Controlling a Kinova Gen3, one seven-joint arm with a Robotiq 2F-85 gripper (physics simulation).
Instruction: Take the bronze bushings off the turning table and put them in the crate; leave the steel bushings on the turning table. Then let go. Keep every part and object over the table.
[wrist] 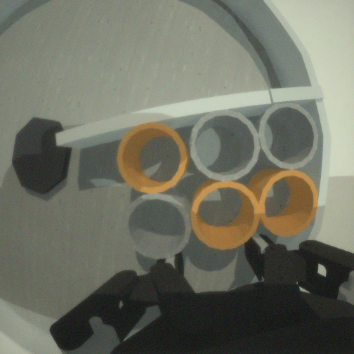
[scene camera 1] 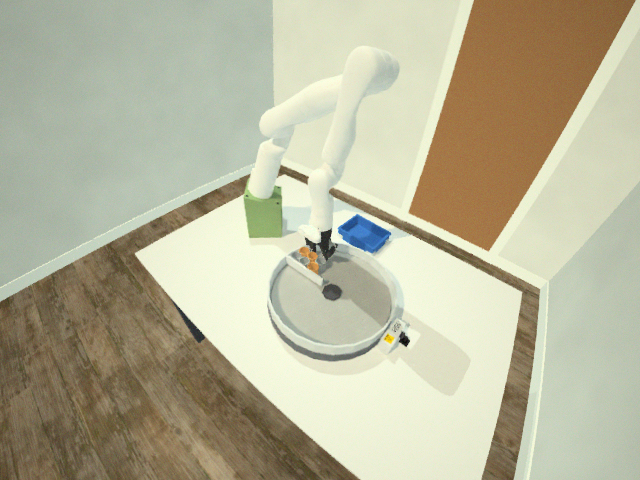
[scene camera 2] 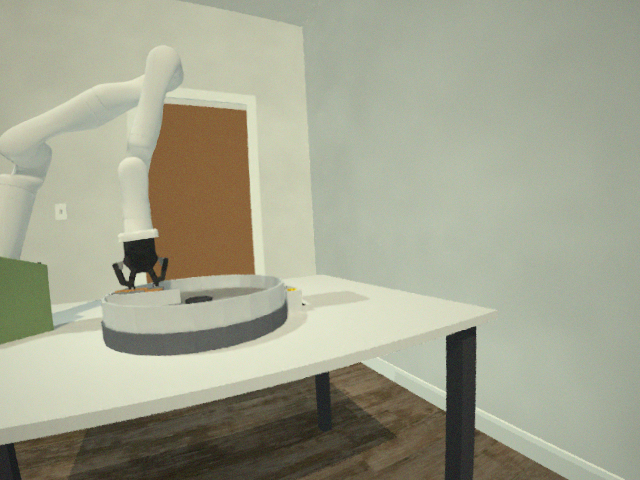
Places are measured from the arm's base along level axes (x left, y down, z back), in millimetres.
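Where they show: gripper, fingertip midpoint: (scene camera 1: pixel 318 258); arm's base, origin of the base link: (scene camera 1: pixel 260 191).
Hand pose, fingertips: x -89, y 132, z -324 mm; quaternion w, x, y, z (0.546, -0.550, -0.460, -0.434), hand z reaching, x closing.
Observation:
Each offset is from my fingertips to the top centre of the thing. "spot": to the spot under its first point.
Three bronze bushings and three steel bushings stand upright, close together, on the turning table (scene camera 1: pixel 356 320) (scene camera 2: pixel 206 316) (wrist: pixel 95 235). In the wrist view one bronze bushing (wrist: pixel 129 159) is at the left, another (wrist: pixel 225 239) in the middle of the near row, the third (wrist: pixel 301 217) right of it. Two steel bushings (wrist: pixel 209 146) (wrist: pixel 267 132) are in the far row; the third (wrist: pixel 160 246) is near left. My gripper (scene camera 1: pixel 324 257) (scene camera 2: pixel 144 287) (wrist: pixel 213 248) is partly open and empty, at the near side of the middle bronze bushing, fingertips low over the table's rim area. The blue crate @(dx +260, dy +8, dz -91 mm) (scene camera 1: pixel 364 235) looks empty.
A white guide bar @(spot: dx -96, dy -30, dz +3 mm) (scene camera 1: pixel 305 269) (scene camera 2: pixel 155 297) (wrist: pixel 175 109) runs along the far row towards the dark hub @(dx -113, dy -3, dz -109 mm) (scene camera 1: pixel 331 292) (scene camera 2: pixel 199 299) (wrist: pixel 41 155). A raised rim surrounds the turning table. A control box @(dx -156, dy +0, dz -338 mm) (scene camera 1: pixel 393 334) is attached at its side. The green arm base (scene camera 1: pixel 264 217) (scene camera 2: pixel 23 299) stands behind left.

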